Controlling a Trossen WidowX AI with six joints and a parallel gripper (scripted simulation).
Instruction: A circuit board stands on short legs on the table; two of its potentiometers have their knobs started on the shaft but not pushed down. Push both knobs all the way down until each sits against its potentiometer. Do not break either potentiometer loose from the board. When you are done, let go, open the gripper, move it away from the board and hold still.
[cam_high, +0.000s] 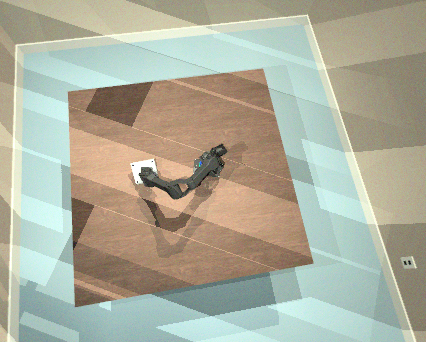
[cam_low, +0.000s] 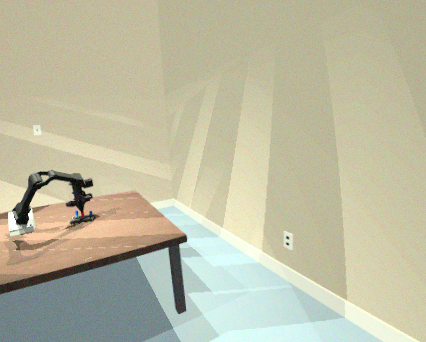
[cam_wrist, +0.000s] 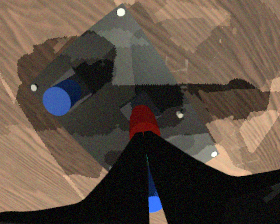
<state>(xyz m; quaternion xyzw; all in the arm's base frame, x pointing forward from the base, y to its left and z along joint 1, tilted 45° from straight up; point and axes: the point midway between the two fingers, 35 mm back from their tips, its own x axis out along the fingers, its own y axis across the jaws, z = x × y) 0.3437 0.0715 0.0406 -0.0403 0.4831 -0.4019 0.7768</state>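
My gripper tip is now 20 mm above the red knob. Round my gripper tip: blue knob: 40 mm behind, 30 mm to the left, 10 mm below.
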